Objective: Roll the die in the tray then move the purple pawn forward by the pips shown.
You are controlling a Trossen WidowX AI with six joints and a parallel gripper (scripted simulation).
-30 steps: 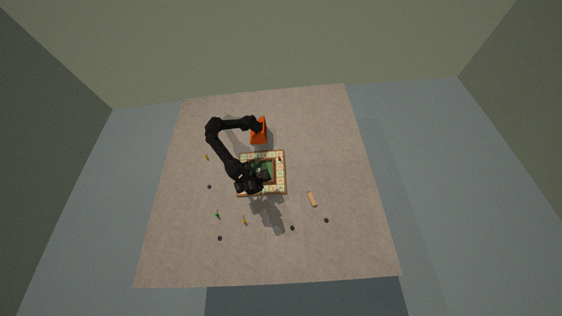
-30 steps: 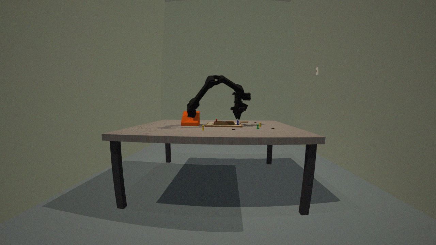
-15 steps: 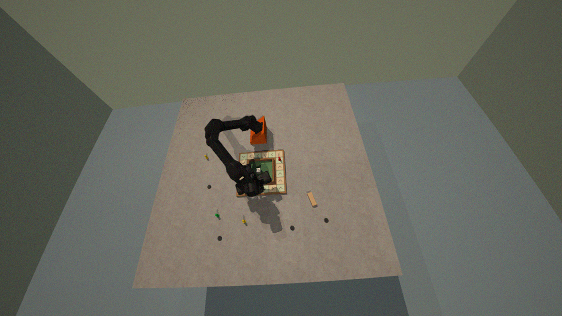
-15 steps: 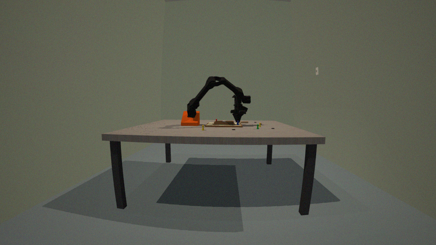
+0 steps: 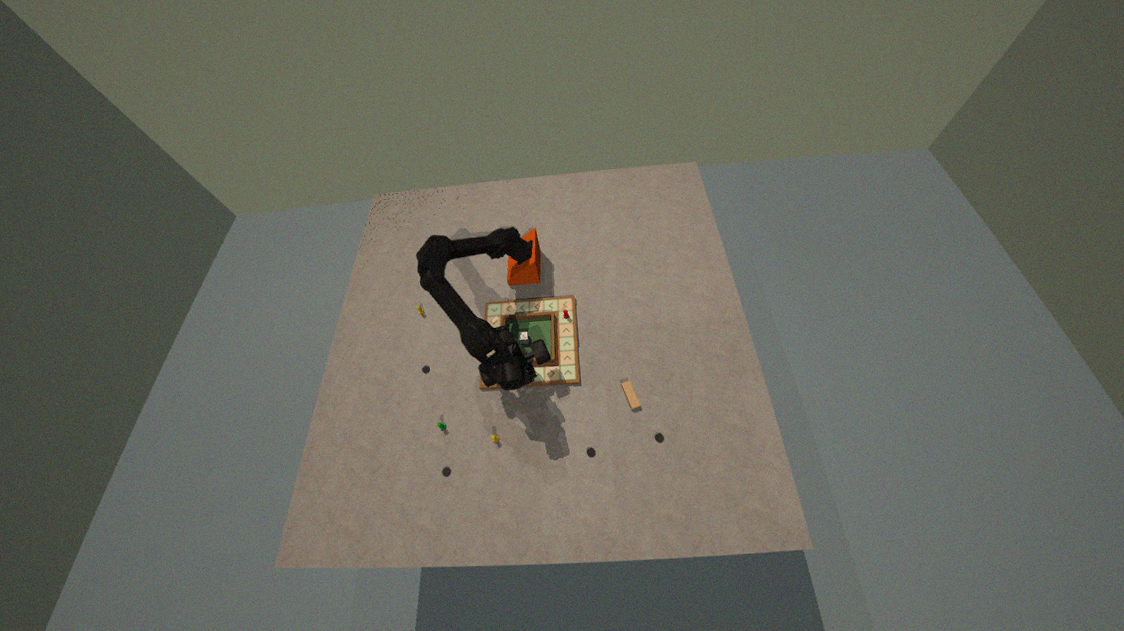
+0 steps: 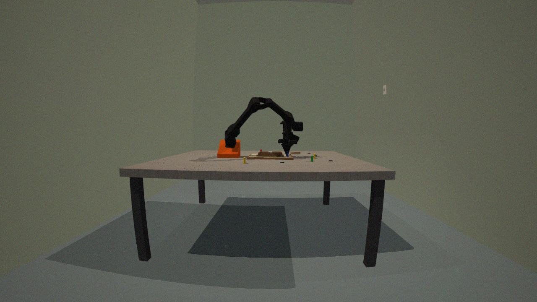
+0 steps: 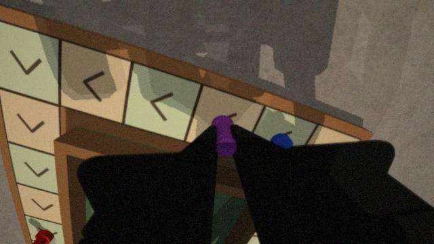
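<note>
My gripper tip is 50 mm to the left of the blue pawn and 10 mm below it. From my gripper tip the other things lie so: white die: 110 mm behind, 10 mm above; then green tray: 110 mm behind, 10 mm to the left, 10 mm below; then purple pawn: 10 mm above.
</note>
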